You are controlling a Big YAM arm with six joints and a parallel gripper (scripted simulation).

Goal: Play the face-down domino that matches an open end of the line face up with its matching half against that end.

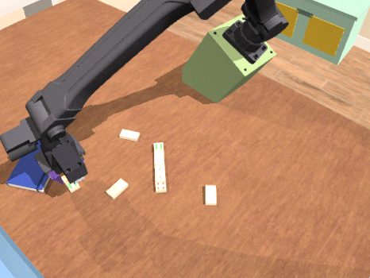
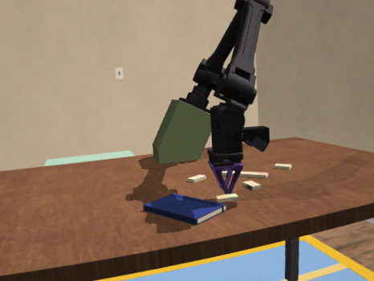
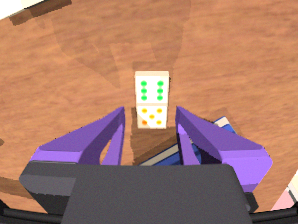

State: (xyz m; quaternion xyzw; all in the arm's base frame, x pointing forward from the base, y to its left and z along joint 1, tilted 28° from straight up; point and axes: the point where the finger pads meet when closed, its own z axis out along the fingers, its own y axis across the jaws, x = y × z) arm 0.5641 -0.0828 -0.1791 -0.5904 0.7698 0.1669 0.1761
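Right now my hand is 2 cm short of the book, 12 cm to the left of it and 2 cm above it.
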